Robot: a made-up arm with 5 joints.
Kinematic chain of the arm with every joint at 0, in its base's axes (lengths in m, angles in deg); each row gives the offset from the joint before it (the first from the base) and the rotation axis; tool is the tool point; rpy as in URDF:
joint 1: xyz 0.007 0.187 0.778 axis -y
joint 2: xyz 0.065 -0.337 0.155 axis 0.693 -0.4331 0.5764
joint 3: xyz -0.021 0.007 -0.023 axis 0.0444 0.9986 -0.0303
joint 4: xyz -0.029 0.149 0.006 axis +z
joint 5: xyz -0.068 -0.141 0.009 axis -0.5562 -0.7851 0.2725
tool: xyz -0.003 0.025 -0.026 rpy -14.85 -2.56 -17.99
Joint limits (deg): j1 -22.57..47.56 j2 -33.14..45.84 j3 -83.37..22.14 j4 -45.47..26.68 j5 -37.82..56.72
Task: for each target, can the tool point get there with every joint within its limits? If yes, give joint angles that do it. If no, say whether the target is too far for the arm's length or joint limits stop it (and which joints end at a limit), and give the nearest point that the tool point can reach.
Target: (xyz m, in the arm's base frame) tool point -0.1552 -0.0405 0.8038
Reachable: yes | joints 34.68 7.20 -5.51 -39.93 -23.23
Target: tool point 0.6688 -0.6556 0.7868
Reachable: no: too far | nearest point 0.0962 -0.1494 0.8633 | short by 0.768 m
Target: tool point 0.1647 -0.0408 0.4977
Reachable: no: joint limits stop it (at a limit: joint 3, joint 4) | nearest point 0.0363 -0.0683 0.7259 | short by 0.263 m
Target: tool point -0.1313 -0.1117 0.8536
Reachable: yes | joints 39.18 6.24 10.48 0.78 -24.99
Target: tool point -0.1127 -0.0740 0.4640
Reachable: no: joint limits stop it (at a limit: joint 1, joint 2, joint 4) | nearest point -0.1191 -0.0619 0.7286 | short by 0.265 m
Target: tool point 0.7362 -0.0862 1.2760
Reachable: no: too far | nearest point 0.1101 -0.1177 0.8699 | short by 0.747 m
